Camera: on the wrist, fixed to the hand. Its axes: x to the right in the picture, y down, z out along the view.
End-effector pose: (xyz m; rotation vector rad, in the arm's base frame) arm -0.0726 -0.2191 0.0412 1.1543 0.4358 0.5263
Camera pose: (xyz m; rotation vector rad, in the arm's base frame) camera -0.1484 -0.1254 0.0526 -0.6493 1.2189 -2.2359
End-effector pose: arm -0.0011 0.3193 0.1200 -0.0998 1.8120 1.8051
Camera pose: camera -0.0566 0.2196 0.1606 -1.3990 -0.2638 -0.6123
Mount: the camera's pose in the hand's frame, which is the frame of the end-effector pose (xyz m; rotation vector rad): -0.0052 0.0522 -0.1091 0.1456 0.2505 3.0500
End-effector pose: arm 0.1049 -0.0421 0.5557 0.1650 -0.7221 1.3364
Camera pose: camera 0.0981 0.0219 0.4532 0.7986 -0.0016 -1.8067
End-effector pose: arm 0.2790 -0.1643 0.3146 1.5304 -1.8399 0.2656
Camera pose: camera 0.2737 -0.0835 0.4046 2.0538 1.7687 -1.3427
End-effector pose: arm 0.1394 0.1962 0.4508 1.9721 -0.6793 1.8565
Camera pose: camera 0.0197 0.2143 0.4508 0.5808 1.4854 -0.6035
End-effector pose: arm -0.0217 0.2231 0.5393 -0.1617 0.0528 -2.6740
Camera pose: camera -0.0074 0.1799 0.4271 0.2158 0.0640 0.3716
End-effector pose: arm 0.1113 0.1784 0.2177 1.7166 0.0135 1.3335
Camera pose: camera -0.0002 0.2164 0.2456 -0.0246 1.4908 -1.2770
